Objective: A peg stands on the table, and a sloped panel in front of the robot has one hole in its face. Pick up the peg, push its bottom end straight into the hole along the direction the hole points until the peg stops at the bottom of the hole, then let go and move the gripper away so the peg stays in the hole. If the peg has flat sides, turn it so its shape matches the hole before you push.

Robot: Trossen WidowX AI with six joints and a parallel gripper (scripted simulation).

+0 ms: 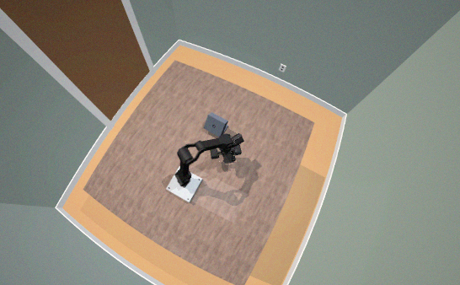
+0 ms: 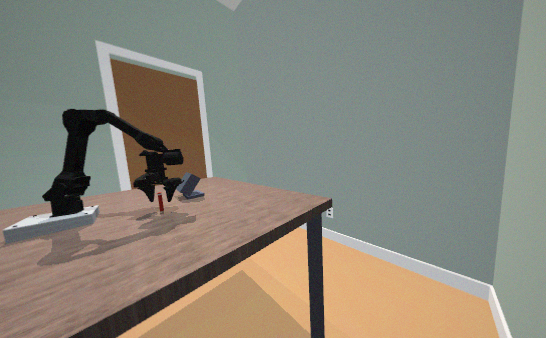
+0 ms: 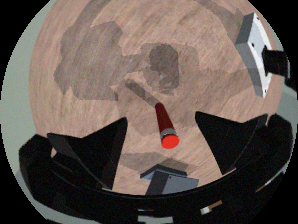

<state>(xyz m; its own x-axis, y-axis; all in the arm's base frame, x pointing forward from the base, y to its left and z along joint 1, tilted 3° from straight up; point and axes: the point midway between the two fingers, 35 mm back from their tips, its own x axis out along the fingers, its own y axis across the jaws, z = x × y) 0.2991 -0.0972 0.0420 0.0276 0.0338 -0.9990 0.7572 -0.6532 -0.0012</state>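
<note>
The sloped panel is 120 mm ahead of my gripper tip, 180 mm to the left of it and 40 mm above it. Also, from my gripper tip: red peg: 20 mm above.
</note>
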